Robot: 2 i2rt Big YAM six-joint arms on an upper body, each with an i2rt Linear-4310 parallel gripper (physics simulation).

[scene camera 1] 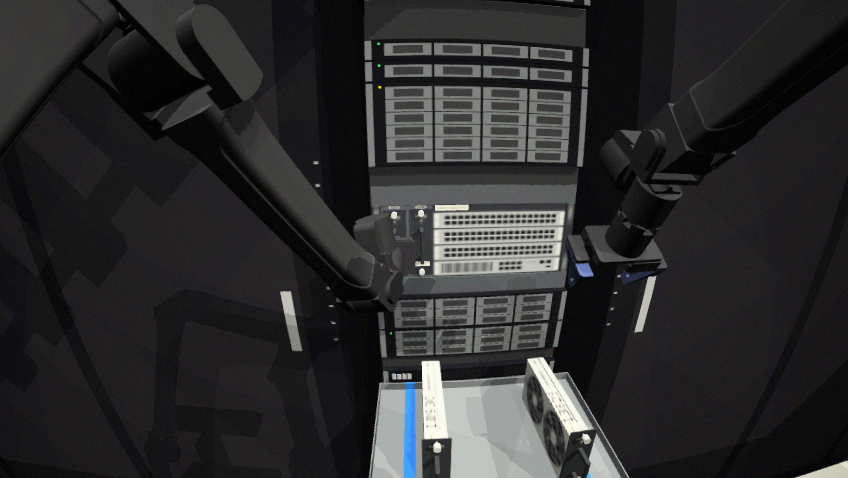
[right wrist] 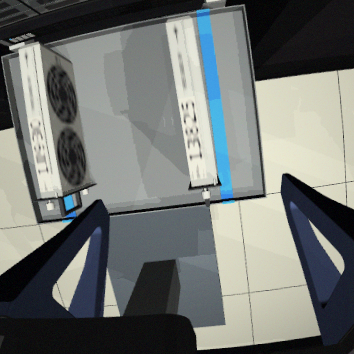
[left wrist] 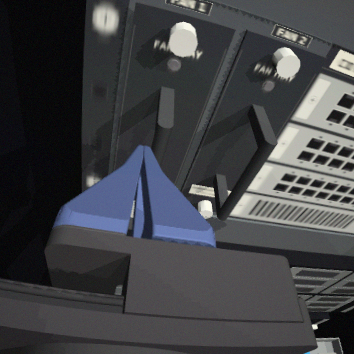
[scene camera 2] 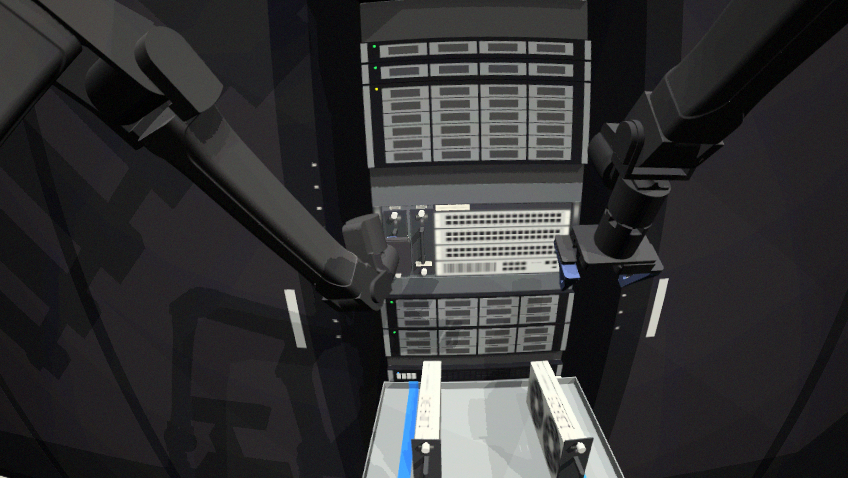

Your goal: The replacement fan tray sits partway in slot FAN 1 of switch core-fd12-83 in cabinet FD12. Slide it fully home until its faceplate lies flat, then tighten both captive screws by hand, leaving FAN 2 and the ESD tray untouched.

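Observation:
The FAN 1 tray (scene camera 2: pixel 403 225) (left wrist: pixel 200 75) is in its slot, its faceplate looking about level with the FAN 2 faceplate (left wrist: pixel 230 125); a slight gap cannot be ruled out. Its white upper screw (scene camera 1: pixel 394 214) (scene camera 2: pixel 394 215) (left wrist: pixel 183 40) protrudes. The lower screw (scene camera 2: pixel 397 275) shows small in scene camera 2 and is hidden in the left wrist view. My left gripper (left wrist: pixel 141 154) is shut and empty, its tips in front of the FAN 1 faceplate by the handle (left wrist: pixel 166 107); contact cannot be told. My right gripper (scene camera 1: pixel 608 274) (scene camera 2: pixel 599 277) (right wrist: pixel 190 194) is open and empty, right of the switch.
The grey ESD tray (scene camera 1: pixel 486 415) (scene camera 2: pixel 475 415) (right wrist: pixel 115 165) is below the switch and holds two fan units, one (scene camera 1: pixel 432 397) (scene camera 2: pixel 428 403) (right wrist: pixel 192 110) beside a blue strip, the other (scene camera 1: pixel 555 403) (scene camera 2: pixel 555 403) (right wrist: pixel 40 120) farther over. Servers fill the cabinet above and below the switch.

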